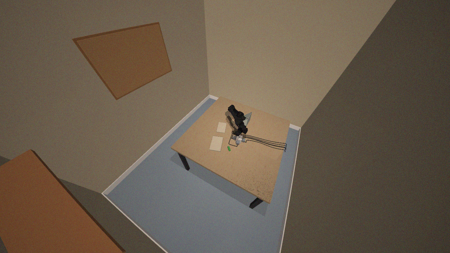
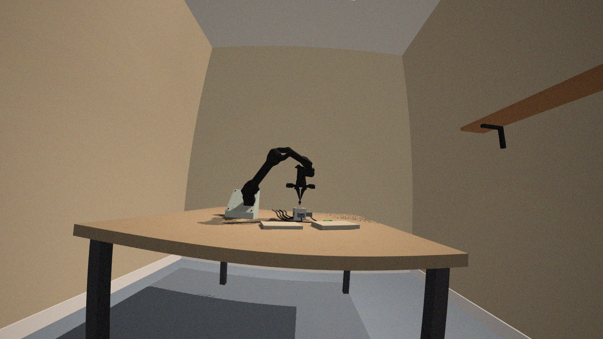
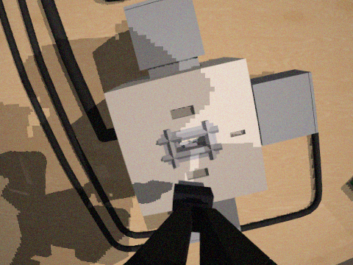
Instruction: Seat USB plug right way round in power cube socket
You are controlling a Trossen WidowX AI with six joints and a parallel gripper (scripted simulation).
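The black USB plug lies 20 mm below my gripper tip. From my gripper tip the other things lie so: green object (180 mm ahead, 50 mm to the right, 130 mm below).
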